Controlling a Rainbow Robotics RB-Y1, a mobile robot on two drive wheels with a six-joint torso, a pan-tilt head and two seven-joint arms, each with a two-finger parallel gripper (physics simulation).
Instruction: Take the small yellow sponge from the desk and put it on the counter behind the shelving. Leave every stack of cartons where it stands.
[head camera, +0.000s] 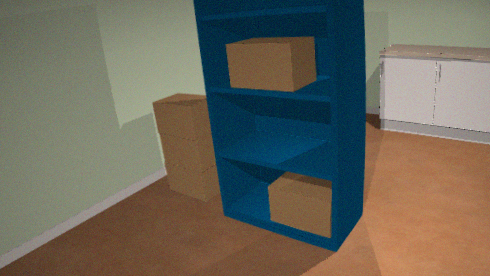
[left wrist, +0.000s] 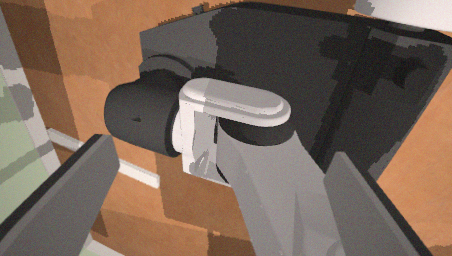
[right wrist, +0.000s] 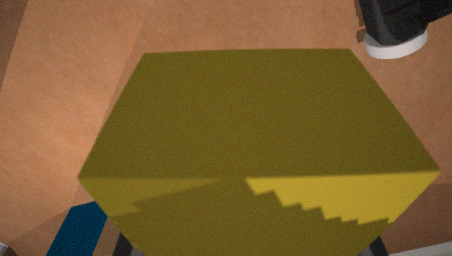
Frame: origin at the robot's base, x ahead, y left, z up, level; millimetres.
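Seen in the pictures: left gripper, fingertip midpoint: (left wrist: 222, 158).
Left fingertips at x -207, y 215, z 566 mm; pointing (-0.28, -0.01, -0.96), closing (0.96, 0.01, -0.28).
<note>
A point is followed by its place in that frame.
The yellow sponge (right wrist: 250, 115) {x 351, y -223, z 886 mm} fills the middle of the right wrist view. My right gripper (right wrist: 251, 242) is shut on it; the finger parts show at the bottom edge, and the tips are hidden by the sponge. My left gripper (left wrist: 222, 158) {x -207, y 215, z 566 mm} is open, with nothing between its fingers. The counter (head camera: 435, 51) {x 4045, y 181, z 911 mm}, with a light brown top and white cupboard doors, stands at the right, farther back than the blue shelving (head camera: 349, 125) {x 2003, y 553, z 780 mm}. A stack of cartons (head camera: 187, 145) {x 2046, y 1838, z 482 mm} stands on the floor left of the shelving. The desk does not show in these views.
One carton (head camera: 262, 65) {x 1899, y 1023, z 1135 mm} sits on an upper shelf and another (head camera: 300, 205) {x 1880, y 827, z 267 mm} on the bottom shelf. Brown floor (head camera: 425, 200) {x 2629, y 111, z 1 mm} runs right of the shelving towards the counter. A green wall (head camera: 55, 125) {x 1362, y 2514, z 835 mm} is at the left. A blue piece (right wrist: 77, 230) {x 2049, y 549, z 234 mm} shows low in the right wrist view.
</note>
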